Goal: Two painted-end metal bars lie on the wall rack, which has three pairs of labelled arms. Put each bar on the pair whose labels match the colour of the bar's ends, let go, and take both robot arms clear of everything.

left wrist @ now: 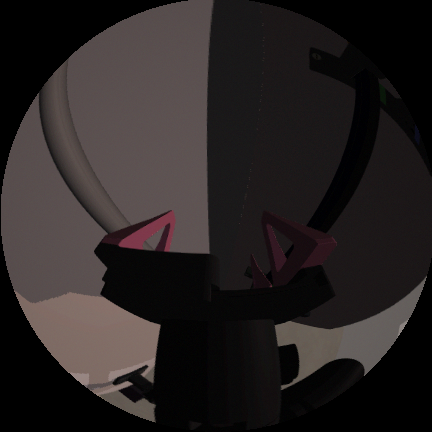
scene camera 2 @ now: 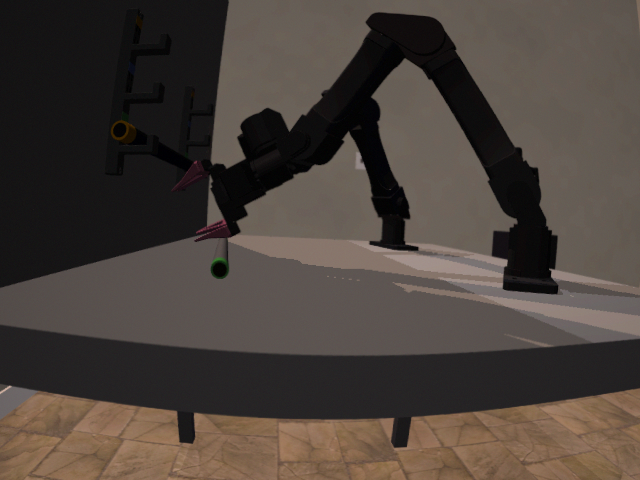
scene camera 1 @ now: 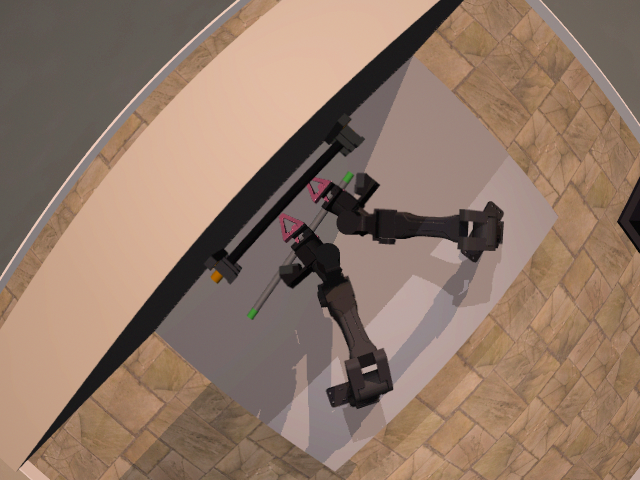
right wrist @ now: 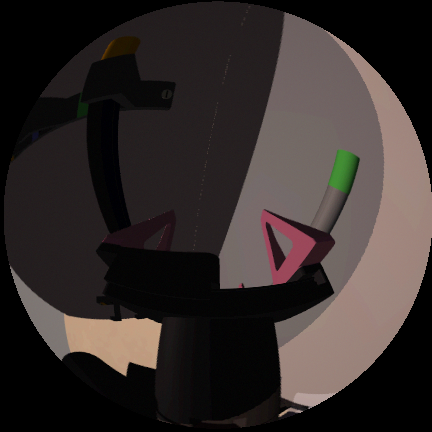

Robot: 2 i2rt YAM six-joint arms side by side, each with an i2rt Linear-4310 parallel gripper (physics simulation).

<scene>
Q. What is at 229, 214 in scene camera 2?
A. My left gripper.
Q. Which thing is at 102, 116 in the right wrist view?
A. An orange-ended black bar.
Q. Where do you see an orange-ended black bar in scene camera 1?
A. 303, 181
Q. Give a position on a rail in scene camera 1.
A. At 349, 139
</scene>
